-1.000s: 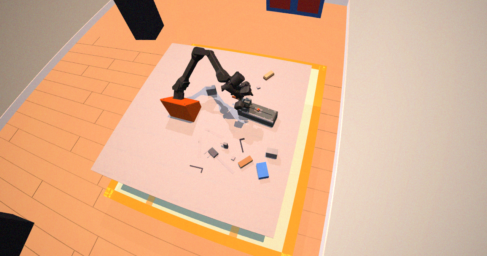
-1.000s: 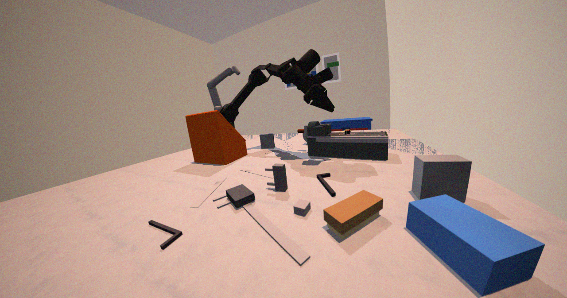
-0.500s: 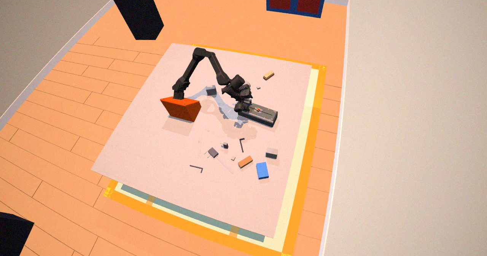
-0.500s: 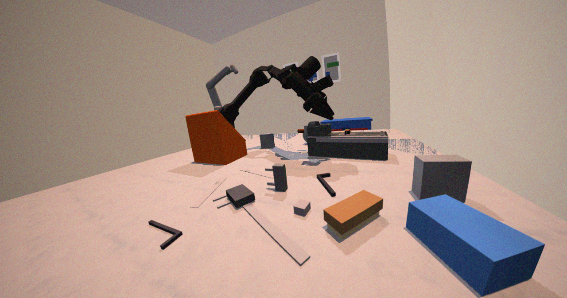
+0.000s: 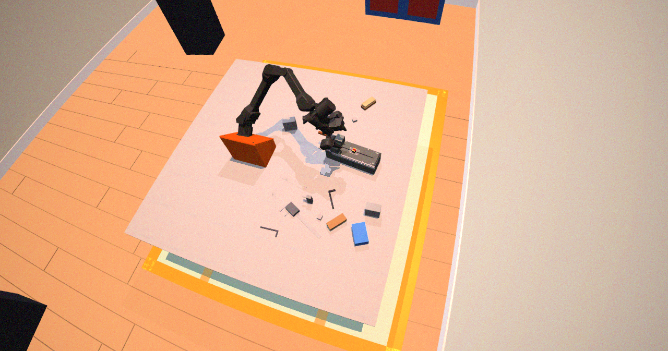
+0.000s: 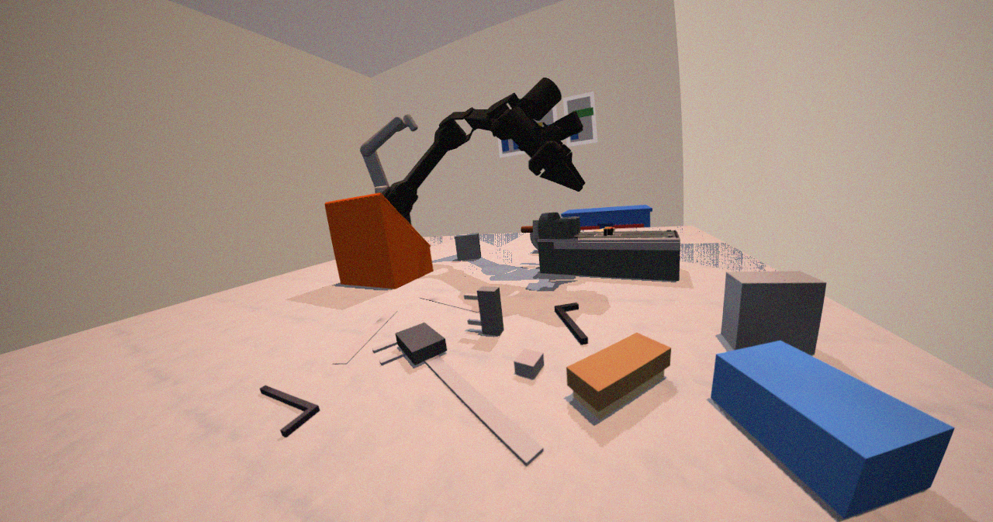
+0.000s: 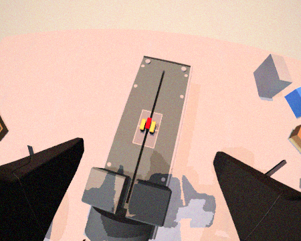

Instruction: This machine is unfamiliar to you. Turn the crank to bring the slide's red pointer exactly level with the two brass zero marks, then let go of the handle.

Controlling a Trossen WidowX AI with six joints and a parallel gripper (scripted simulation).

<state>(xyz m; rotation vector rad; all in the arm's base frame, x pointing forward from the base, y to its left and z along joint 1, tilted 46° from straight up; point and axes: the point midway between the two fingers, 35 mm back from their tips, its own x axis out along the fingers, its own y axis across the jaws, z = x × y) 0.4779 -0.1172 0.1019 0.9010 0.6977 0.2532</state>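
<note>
My gripper tip is now 12 cm past the crank handle, 8 cm to the right of it and 9 cm above it. Round my gripper tip: red pointer (5 cm ahead, 9 cm below); then blue block (12 cm ahead, 39 cm to the right, 15 cm below).
</note>
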